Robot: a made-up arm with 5 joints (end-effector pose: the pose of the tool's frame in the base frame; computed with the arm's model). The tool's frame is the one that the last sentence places.
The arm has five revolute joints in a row. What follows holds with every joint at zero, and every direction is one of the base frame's. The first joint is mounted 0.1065 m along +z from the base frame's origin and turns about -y. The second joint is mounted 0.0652 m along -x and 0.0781 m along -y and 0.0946 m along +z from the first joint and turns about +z. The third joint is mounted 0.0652 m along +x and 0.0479 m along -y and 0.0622 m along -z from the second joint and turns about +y. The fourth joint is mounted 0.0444 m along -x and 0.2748 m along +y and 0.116 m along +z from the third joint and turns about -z. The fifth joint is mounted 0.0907 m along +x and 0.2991 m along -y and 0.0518 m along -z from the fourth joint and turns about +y. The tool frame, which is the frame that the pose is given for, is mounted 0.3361 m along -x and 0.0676 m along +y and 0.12 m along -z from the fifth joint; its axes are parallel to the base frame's.
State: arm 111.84 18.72 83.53 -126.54 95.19
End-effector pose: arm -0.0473 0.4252 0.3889 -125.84 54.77 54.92
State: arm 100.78 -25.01 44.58 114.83 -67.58
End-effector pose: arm 0.0259 0.3003 -0.1607 -1.27 -43.94 -138.34
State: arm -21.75 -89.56 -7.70 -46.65 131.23
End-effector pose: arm 0.3257 -0.3623 0.4739 41.06 140.57 -40.99
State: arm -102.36 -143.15 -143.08 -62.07 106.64
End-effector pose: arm -0.2511 -0.0184 -0.1640 142.31 -28.10 37.27
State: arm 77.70 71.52 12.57 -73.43 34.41
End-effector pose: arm -0.1408 0.0866 0.2163 -118.34 -1.31 79.99
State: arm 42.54 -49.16 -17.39 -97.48 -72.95
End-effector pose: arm 0.4386 -0.0797 0.2438 -4.78 -111.60 60.84
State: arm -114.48 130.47 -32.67 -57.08 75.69
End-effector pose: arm 0.3660 -0.1246 -0.0179 75.10 -6.77 133.56
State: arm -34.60 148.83 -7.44 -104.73 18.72
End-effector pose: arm -0.2095 0.0543 0.3996 -18.58 44.46 -108.89
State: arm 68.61 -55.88 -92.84 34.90 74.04
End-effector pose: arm 0.1913 0.2081 -0.1117 58.13 -94.70 -38.79
